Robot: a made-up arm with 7 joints. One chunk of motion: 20 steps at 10 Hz.
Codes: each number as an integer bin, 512 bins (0 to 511) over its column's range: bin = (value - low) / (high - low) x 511, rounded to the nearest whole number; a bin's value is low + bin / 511 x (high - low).
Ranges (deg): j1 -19..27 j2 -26..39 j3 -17..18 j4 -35..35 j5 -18..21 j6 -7..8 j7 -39..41
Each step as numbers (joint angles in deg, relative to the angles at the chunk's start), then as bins.
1 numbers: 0.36 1.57 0.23 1.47 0.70 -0.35 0.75
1 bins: 215 217 252 266 245 227 254
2 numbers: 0.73 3.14 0.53 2.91 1.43 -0.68 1.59
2 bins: 219 229 256 277 255 215 259
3 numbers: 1.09 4.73 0.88 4.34 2.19 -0.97 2.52
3 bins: 223 242 261 287 265 205 265
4 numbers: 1.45 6.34 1.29 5.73 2.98 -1.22 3.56
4 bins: 227 254 267 297 275 197 272
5 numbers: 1.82 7.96 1.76 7.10 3.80 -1.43 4.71
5 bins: 231 267 274 307 286 190 279
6 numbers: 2.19 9.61 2.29 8.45 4.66 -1.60 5.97
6 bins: 235 280 282 317 297 184 287
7 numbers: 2.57 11.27 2.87 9.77 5.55 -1.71 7.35
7 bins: 240 293 290 327 309 180 296
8 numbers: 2.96 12.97 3.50 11.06 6.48 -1.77 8.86
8 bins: 244 306 299 336 321 178 306
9 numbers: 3.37 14.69 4.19 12.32 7.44 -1.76 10.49
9 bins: 249 320 309 345 333 179 316
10 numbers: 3.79 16.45 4.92 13.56 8.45 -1.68 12.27
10 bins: 253 334 320 354 347 181 327
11 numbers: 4.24 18.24 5.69 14.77 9.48 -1.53 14.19
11 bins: 258 348 331 363 360 186 340
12 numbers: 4.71 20.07 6.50 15.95 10.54 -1.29 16.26
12 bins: 263 362 343 372 374 195 353
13 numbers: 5.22 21.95 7.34 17.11 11.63 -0.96 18.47
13 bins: 269 377 355 380 388 206 367
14 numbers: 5.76 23.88 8.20 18.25 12.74 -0.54 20.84
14 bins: 275 392 368 389 403 220 382
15 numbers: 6.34 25.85 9.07 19.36 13.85 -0.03 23.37
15 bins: 281 408 381 397 417 237 398
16 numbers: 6.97 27.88 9.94 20.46 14.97 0.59 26.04
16 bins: 288 424 393 405 432 259 415
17 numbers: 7.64 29.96 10.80 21.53 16.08 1.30 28.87
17 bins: 296 440 406 413 447 283 434
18 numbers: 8.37 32.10 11.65 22.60 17.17 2.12 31.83
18 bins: 304 457 418 420 461 311 452
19 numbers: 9.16 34.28 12.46 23.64 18.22 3.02 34.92
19 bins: 313 474 430 428 475 341 472
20 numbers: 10.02 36.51 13.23 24.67 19.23 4.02 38.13
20 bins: 322 491 441 436 488 375 493
